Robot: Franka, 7 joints.
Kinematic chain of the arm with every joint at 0, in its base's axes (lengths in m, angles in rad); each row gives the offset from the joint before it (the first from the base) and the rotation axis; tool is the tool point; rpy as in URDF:
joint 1: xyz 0 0 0.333 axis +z
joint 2: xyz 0 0 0 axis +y
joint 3: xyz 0 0 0.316 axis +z
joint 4: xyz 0.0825 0 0 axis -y
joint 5: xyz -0.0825 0 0.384 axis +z
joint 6: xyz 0 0 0 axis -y
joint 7: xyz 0.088 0 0 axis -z
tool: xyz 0 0 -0.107 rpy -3.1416 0 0
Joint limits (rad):
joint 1: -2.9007..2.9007
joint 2: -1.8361..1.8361
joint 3: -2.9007..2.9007
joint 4: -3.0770..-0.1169
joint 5: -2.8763..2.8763
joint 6: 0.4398..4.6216
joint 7: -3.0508..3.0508
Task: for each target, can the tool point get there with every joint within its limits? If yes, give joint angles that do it. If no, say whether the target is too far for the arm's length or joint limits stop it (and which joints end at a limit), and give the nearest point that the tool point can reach.
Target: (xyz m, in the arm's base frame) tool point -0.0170 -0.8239 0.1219
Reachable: yes | joints -1.8250 1.5032 0.6314 -0.6369 1.2510 2.4709 -2.2603
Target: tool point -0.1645 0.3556 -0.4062
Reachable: no: joint limits stop it (at a limit: joint 2) | nearest point -0.1602 0.3463 -0.3516 | short by 0.056 m
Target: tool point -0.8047 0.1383 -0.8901
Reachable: no: too far | nearest point -0.5127 0.0966 -0.3039 | short by 0.656 m
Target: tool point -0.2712 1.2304 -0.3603
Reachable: no: too far | nearest point -0.1618 0.7340 -0.0806 | short by 0.580 m
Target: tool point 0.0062 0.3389 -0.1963
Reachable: yes | joints 1.8092 1.3378 -0.1399 -1.9454 -0.4993 2.4101 -1.2595
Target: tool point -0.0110 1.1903 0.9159
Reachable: no: too far | nearest point -0.0071 0.7704 0.7103 | short by 0.468 m
